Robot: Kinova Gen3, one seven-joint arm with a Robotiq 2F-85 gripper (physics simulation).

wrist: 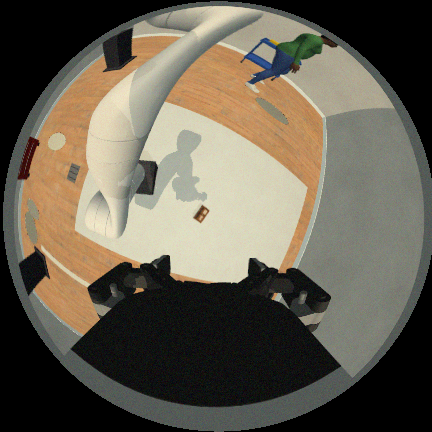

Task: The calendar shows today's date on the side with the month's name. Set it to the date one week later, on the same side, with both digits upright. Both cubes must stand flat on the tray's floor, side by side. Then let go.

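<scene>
The calendar, a small brown wooden tray [196, 218] with two pale cubes side by side in it, lies on the white table top near the middle of the wrist view. It is small and far below; the digits, the month's name and which way the cubes face cannot be read. My gripper [208, 265] is open and empty, high above the table, with its fingertips at the lower middle of the view, wide apart. No cube is between the fingers.
The white table [240, 165] spreads beneath, with the arm's dark base block [148, 177] and the arm [117, 120] at its left. The arm's shadow falls beside the tray. A person in green [305, 47] and a blue cart [258, 61] are beyond the table at the top right.
</scene>
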